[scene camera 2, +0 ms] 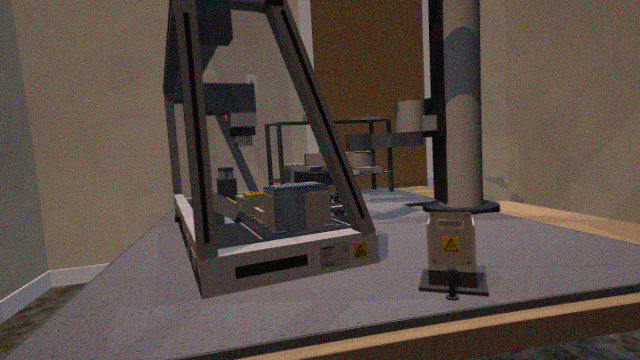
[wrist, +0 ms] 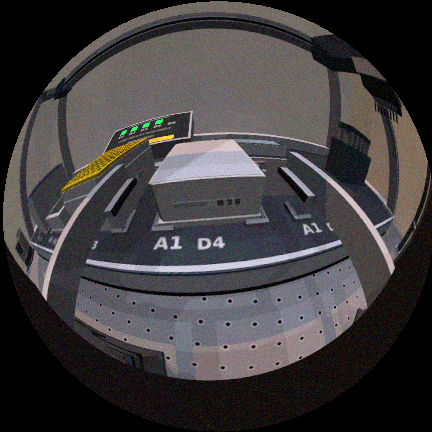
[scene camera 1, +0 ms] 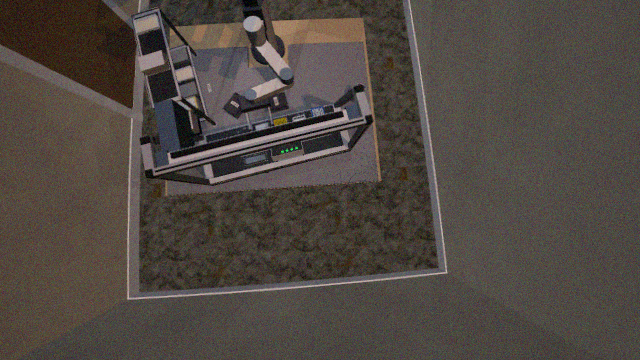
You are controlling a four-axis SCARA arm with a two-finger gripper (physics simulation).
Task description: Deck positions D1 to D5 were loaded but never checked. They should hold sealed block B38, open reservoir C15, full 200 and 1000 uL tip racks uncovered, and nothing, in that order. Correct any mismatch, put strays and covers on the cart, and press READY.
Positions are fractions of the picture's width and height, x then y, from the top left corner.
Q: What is my gripper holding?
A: Nothing.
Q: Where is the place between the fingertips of my gripper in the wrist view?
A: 0.48, 0.37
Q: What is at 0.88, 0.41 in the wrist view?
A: A sloped frame struts.
